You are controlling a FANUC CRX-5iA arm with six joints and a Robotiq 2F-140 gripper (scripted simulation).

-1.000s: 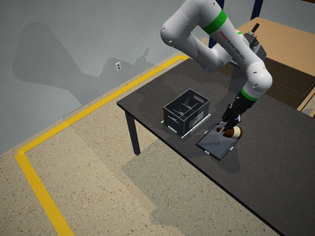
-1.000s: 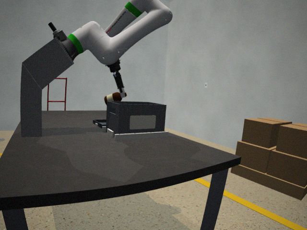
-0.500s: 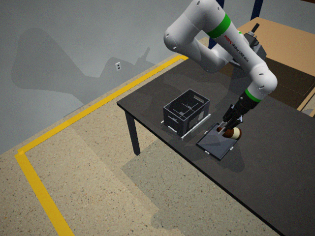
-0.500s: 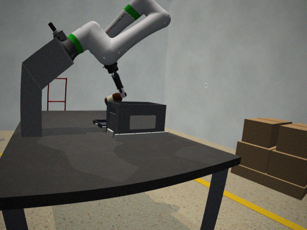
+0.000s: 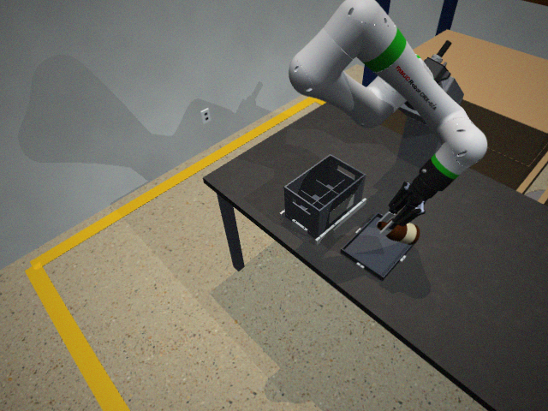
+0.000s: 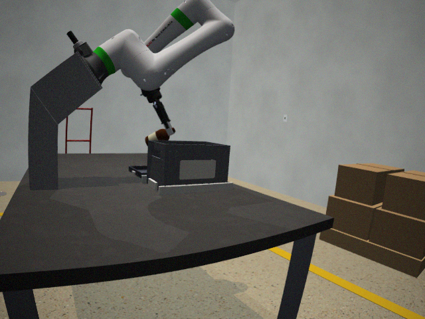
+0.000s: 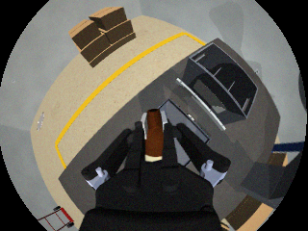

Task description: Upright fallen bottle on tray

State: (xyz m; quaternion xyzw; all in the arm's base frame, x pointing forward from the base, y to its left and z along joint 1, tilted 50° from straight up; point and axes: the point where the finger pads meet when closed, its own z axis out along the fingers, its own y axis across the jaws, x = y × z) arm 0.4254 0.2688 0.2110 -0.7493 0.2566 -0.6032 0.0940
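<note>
The brown bottle lies 4 cm below my hand, 4 cm behind it and 2 cm to the left of it. Round my hand: dark crate: 32 cm to the right, 14 cm below, 2 cm ahead; dark tray: 21 cm below, 5 cm to the right, 5 cm behind.
</note>
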